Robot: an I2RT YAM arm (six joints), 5 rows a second.
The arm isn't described. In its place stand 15 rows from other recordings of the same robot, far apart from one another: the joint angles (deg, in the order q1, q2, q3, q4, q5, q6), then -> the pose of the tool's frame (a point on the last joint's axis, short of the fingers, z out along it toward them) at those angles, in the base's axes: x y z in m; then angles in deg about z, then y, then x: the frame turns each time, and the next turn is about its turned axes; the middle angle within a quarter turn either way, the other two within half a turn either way.
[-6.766 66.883 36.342 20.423 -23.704 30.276] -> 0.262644 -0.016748 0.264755 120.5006 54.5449 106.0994
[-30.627 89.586 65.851 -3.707 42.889 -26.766] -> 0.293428 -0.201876 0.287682 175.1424 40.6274 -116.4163
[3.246 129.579 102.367 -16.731 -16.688 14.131] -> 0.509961 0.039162 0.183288 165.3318 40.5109 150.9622
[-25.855 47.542 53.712 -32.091 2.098 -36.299] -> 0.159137 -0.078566 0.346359 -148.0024 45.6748 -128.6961
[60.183 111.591 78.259 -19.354 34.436 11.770] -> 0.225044 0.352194 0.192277 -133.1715 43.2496 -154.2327
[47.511 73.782 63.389 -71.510 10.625 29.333] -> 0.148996 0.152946 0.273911 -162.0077 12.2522 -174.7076
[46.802 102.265 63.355 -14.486 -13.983 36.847] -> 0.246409 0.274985 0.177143 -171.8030 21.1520 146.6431
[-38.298 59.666 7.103 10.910 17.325 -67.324] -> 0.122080 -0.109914 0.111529 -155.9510 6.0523 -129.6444
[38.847 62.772 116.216 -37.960 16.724 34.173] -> 0.085171 0.055441 0.609644 93.8486 48.9525 67.0862
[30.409 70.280 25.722 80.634 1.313 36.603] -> 0.204089 0.118836 0.297404 81.3481 39.8512 39.9300
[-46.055 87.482 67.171 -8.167 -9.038 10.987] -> 0.250346 -0.251681 0.296424 113.1029 58.0611 152.8919
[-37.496 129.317 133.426 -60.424 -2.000 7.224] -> 0.388027 -0.296135 0.303966 133.8729 33.1322 173.2413
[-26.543 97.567 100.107 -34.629 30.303 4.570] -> 0.336929 -0.188382 0.390362 145.5529 59.9842 -156.4724
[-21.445 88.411 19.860 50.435 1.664 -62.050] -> 0.243731 -0.096848 0.137234 -122.3501 25.9439 -110.2211
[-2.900 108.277 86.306 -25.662 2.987 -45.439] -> 0.425632 -0.023419 0.247221 -130.2712 26.4493 -145.4973
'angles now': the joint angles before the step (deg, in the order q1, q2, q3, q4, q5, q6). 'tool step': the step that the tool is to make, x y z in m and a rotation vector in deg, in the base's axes. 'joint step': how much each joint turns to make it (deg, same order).
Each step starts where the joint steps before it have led.
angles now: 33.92, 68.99, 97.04, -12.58, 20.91, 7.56
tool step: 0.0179, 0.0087, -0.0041, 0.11, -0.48, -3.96
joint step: -0.17, 2.89, -0.11, 3.96, 3.59, -1.31
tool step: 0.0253, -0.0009, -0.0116, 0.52, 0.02, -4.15
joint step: -3.16, 2.46, -1.83, 4.48, 1.08, 0.16
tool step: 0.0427, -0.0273, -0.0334, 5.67, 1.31, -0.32
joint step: -10.00, 1.69, -6.83, 6.57, -7.79, 8.69
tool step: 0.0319, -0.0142, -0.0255, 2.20, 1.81, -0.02
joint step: -4.94, 3.24, -2.94, 4.08, -4.15, 3.88
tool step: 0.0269, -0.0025, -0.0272, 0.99, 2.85, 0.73
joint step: -1.86, 3.70, -2.08, 2.80, -2.22, 2.20
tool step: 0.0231, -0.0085, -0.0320, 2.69, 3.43, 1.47
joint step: -2.53, 3.17, -3.08, 2.81, -3.50, 3.94
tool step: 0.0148, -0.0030, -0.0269, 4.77, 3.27, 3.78
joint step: -1.33, 2.46, -2.55, 2.11, -4.66, 5.72
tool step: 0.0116, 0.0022, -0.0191, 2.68, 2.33, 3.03
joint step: -0.27, 2.46, -1.05, 1.58, -3.17, 3.17
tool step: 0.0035, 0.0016, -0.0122, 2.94, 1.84, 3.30
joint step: -0.17, 0.88, -1.33, 0.98, -3.43, 3.25
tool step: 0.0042, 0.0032, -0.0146, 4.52, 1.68, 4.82
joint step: -0.08, 1.31, -1.77, 2.64, -4.92, 4.75
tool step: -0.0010, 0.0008, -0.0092, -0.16, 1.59, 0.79
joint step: 0.07, 0.00, -1.41, -0.17, -0.72, 0.09
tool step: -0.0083, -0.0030, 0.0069, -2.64, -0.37, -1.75
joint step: -0.07, -2.10, -0.41, -2.12, 1.77, -2.63
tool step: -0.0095, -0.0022, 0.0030, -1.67, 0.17, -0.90
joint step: 0.00, -2.20, -1.24, -1.58, 0.97, -1.59
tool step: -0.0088, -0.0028, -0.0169, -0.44, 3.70, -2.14
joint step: 0.00, -1.67, -3.86, -1.50, 2.12, 0.35
